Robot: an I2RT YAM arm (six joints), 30 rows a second.
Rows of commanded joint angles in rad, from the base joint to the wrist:
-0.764, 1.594, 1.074, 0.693, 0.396, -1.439
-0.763, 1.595, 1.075, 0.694, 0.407, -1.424
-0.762, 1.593, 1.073, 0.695, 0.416, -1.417
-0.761, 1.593, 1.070, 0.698, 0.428, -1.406
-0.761, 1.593, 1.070, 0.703, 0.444, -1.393
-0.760, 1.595, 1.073, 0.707, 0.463, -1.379
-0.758, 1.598, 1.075, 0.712, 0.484, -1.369
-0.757, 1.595, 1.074, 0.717, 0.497, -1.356
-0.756, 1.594, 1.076, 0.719, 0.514, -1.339
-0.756, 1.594, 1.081, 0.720, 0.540, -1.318
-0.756, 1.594, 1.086, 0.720, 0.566, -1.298
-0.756, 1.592, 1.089, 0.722, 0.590, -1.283
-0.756, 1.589, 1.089, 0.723, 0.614, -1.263
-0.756, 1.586, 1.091, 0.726, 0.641, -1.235
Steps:
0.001, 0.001, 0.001, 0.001, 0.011, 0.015
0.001, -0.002, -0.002, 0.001, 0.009, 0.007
0.001, 0.000, -0.003, 0.003, 0.012, 0.011
0.000, 0.000, 0.000, 0.005, 0.016, 0.013
0.001, 0.002, 0.003, 0.004, 0.019, 0.014
0.002, 0.003, 0.002, 0.005, 0.021, 0.010
0.001, -0.003, -0.001, 0.005, 0.013, 0.013
0.001, -0.001, 0.002, 0.002, 0.017, 0.017
0.000, 0.000, 0.005, 0.001, 0.026, 0.021
0.000, 0.000, 0.005, 0.000, 0.026, 0.020
0.000, -0.002, 0.003, 0.002, 0.024, 0.015
0.000, -0.003, 0.000, 0.001, 0.024, 0.020
0.000, -0.003, 0.002, 0.003, 0.027, 0.028

